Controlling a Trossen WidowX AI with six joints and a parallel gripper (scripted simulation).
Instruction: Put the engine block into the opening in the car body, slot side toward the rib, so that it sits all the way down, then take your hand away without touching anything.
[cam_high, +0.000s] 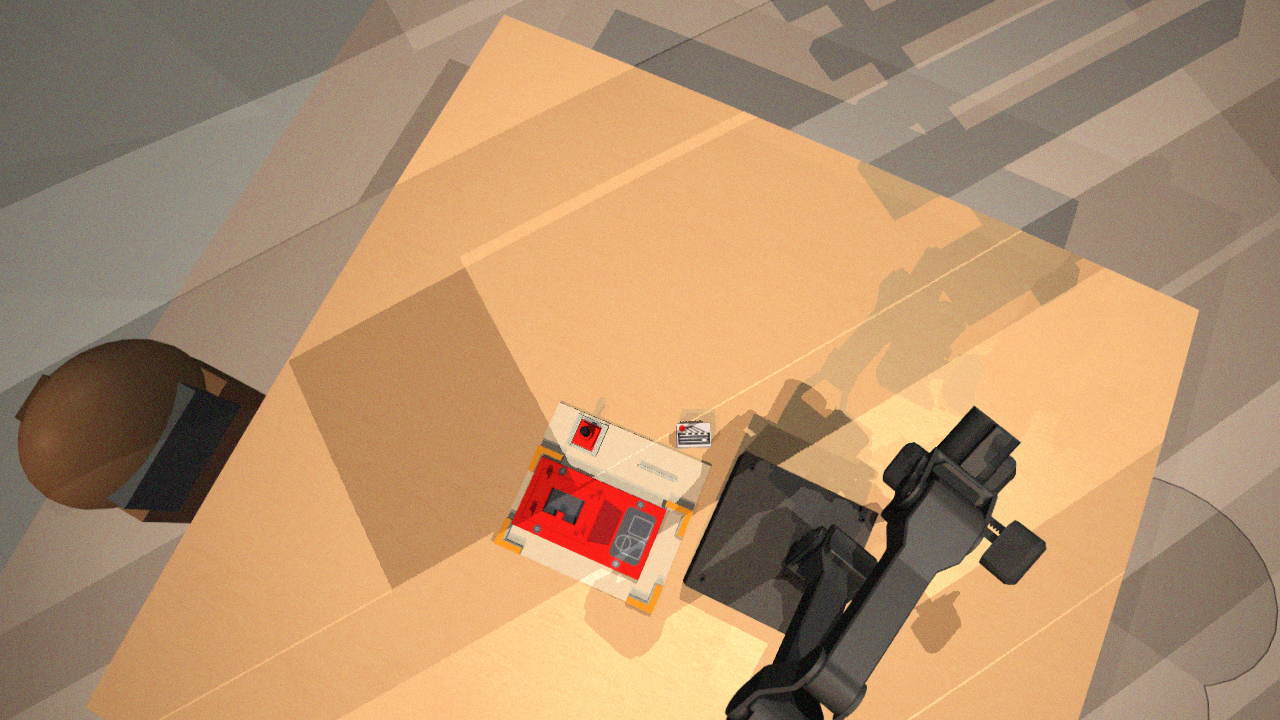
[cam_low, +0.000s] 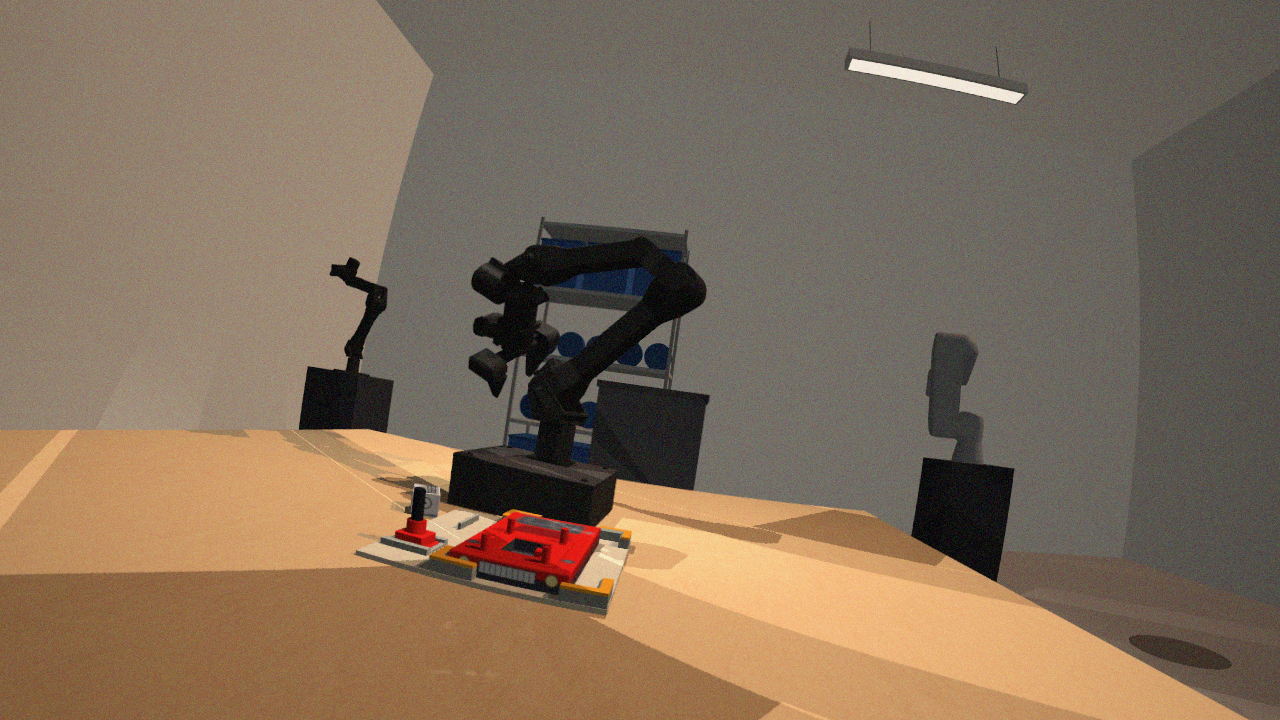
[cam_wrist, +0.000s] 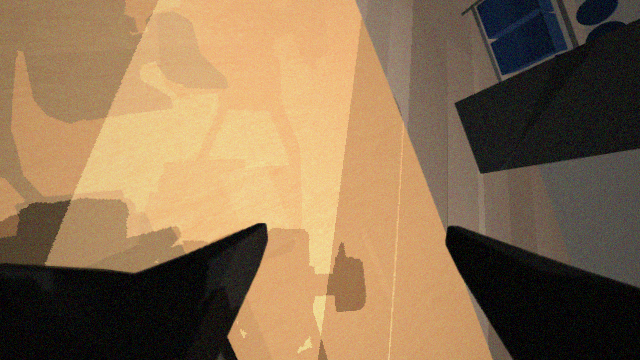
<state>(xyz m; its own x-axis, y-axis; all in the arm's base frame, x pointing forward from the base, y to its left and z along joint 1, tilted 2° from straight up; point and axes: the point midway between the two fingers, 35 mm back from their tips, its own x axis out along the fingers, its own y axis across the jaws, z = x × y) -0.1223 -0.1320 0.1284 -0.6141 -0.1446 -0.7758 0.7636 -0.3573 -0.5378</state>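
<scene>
Right now my gripper tip is 360 mm short of the engine block, 170 mm above it and 40 mm to the right of it.
</scene>
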